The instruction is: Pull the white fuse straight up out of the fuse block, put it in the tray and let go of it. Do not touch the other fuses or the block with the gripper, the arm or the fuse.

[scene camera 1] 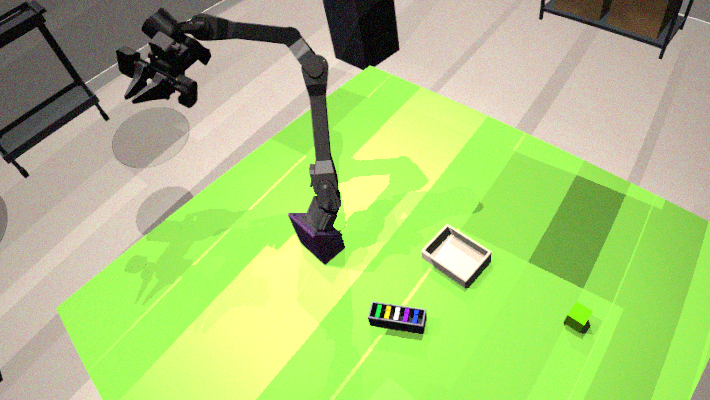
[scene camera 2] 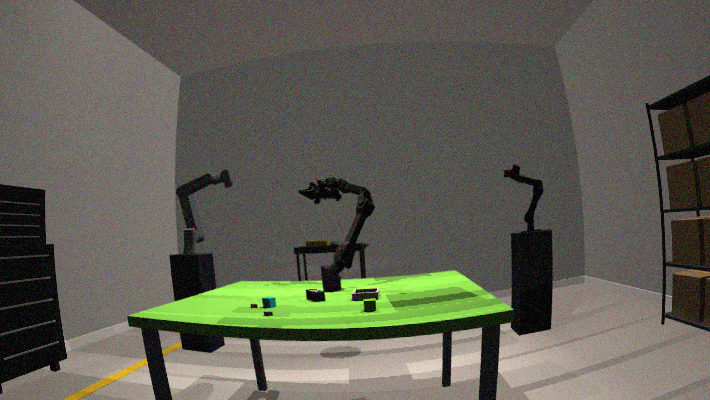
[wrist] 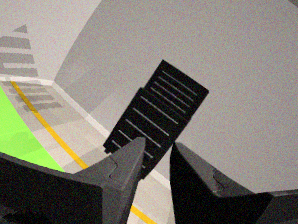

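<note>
I can see my gripper [scene camera 1: 128, 99], and the wrist view has my gripper too [wrist: 157, 147]. There is also a tray [scene camera 1: 458, 256] in the scene.
</note>
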